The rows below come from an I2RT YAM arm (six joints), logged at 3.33 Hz.
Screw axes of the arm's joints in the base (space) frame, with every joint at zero. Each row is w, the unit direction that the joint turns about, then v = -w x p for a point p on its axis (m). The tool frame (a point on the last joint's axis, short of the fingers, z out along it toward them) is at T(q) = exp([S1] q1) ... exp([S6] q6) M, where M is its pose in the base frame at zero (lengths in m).
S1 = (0, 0, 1, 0, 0, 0)
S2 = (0, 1, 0, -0.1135, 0, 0.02)
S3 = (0, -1, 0, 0.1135, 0, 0.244)
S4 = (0, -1, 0, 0.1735, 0, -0.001)
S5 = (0, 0, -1, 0, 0.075, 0)
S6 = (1, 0, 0, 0, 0.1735, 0)
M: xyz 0.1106 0 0.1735 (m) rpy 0 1.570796 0 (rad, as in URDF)
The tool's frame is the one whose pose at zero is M.
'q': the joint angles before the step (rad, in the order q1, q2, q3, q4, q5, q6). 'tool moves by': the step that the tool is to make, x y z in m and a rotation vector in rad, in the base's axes. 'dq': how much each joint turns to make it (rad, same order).
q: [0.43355 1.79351 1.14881 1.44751 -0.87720 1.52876]
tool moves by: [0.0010 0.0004 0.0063 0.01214 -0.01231 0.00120]
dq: [0.00006 0.00208 0.02305 0.00110 0.00346 0.00756]
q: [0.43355 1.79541 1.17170 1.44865 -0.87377 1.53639]
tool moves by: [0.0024 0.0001 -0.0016 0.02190 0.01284 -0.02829]
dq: [-0.00010 0.00658 0.00005 0.00012 0.03770 -0.00524]
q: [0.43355 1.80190 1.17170 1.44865 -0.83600 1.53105]
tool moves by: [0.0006 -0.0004 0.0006 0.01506 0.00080 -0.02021]
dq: [-0.00009 -0.00037 0.00012 -0.00043 0.02397 -0.00754]
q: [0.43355 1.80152 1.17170 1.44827 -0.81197 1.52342]
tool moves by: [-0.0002 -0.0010 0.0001 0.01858 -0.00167 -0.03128]
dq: [0.00001 -0.00438 -0.00694 -0.00012 0.03320 -0.01680]
